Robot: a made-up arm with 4 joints.
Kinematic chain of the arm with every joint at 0, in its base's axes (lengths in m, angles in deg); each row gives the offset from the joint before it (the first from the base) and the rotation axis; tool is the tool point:
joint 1: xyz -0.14 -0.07 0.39 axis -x
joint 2: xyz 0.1 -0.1 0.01 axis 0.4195 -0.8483 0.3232
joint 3: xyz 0 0.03 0.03 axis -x
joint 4: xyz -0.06 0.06 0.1 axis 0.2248 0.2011 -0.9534
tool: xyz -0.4 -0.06 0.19
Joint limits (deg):
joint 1: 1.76..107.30
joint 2: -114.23..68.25
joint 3: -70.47..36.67
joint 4: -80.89..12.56
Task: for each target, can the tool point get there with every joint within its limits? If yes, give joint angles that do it. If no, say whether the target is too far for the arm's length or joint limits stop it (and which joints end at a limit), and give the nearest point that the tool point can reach.
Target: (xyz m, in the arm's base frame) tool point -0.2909 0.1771 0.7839
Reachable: yes | joints 23.62 -27.92 24.59 -20.99
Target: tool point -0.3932 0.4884 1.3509
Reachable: no: too far | nearest point -0.2399 0.1972 0.8498 | short by 0.600 m
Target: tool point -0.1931 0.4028 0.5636
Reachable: yes | joints 82.07 -60.62 -38.64 -28.92
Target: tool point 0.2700 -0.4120 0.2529
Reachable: no: joint limits stop it (at a limit: joint 2, joint 3, joint 4) | nearest point 0.2004 -0.4551 0.2356 | short by 0.084 m
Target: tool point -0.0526 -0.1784 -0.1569
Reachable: no: joint limits stop it (at a limit: joint 1, joint 3, joint 4) | nearest point 0.0875 -0.0259 -0.0828 | short by 0.220 m
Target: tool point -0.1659 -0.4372 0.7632
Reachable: yes | joints 63.79 30.51 -46.10 -67.35
